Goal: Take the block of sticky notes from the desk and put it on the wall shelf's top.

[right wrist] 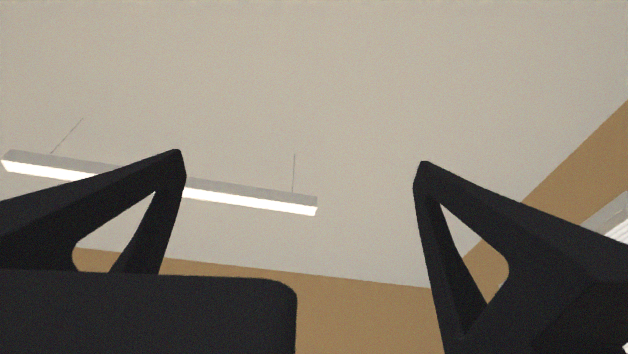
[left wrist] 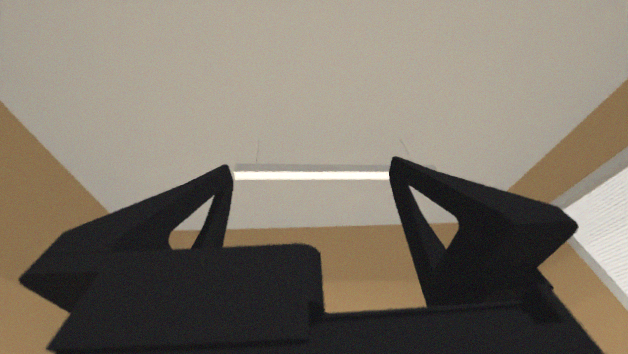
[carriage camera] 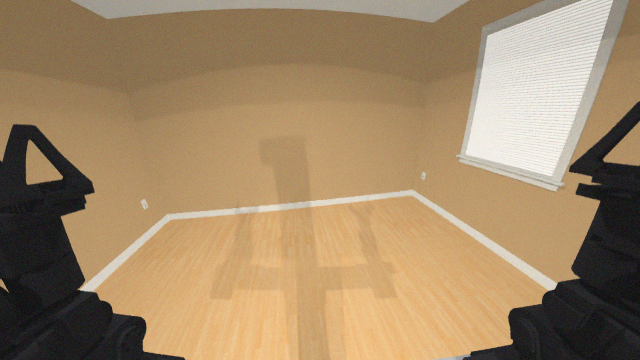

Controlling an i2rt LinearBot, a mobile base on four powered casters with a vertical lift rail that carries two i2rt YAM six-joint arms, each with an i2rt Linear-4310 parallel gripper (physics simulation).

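Places are measured from the left arm's base along level axes (x ahead, y right, z down), in metres.
Where they show: left gripper, fingertip midpoint: (left wrist: 311,169); right gripper, fingertip midpoint: (right wrist: 301,168).
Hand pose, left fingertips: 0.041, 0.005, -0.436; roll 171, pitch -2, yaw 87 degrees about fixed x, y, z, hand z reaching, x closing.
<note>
After its pixels a point has its place, as x, y, z.
The sticky notes, the desk and the wall shelf do not show in any of the three views. My left gripper (left wrist: 311,169) {0.041, 0.005, -0.436} is open and empty, its two black fingers wide apart and pointing up at the ceiling. Part of the left gripper also shows at the left edge of the carriage camera view. My right gripper (right wrist: 301,168) {0.030, 0.696, -0.437} is open and empty, its fingers wide apart below the ceiling. Part of it also shows at the right edge of the carriage camera view.
In the carriage camera view, a wooden floor (carriage camera: 200,310) {0.605, -0.571, 0.841} runs to tan walls with a white baseboard (carriage camera: 225,212) {1.932, -1.041, 0.798}. A window (carriage camera: 530,95) {1.198, 2.035, -0.597} with blinds is in the wall at the right. A ceiling lamp (left wrist: 311,175) {0.905, -0.001, -1.236} (right wrist: 250,199) {0.970, 0.495, -1.236} hangs in both wrist views. The robot's shadow falls across floor and wall.
</note>
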